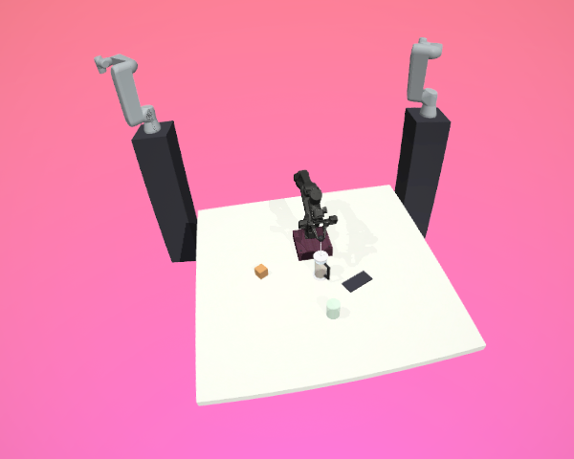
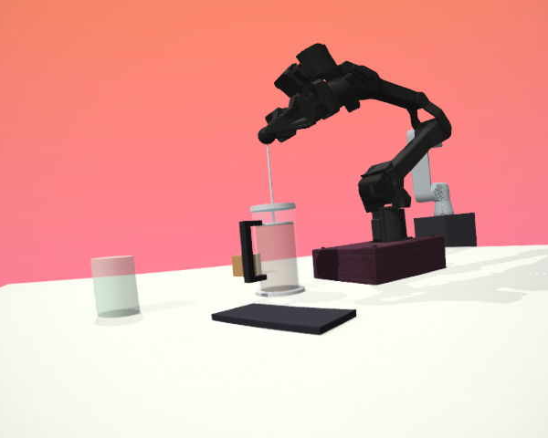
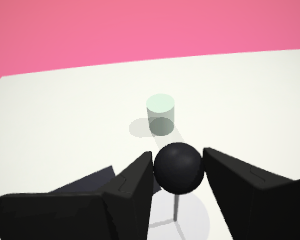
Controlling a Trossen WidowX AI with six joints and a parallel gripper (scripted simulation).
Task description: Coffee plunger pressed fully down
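Right now my gripper tip is 130 mm above the coffee press, 10 mm to the right of it and 10 mm short of it. Round my gripper tip: orange cube (310 mm to the right, 230 mm below, 40 mm behind).
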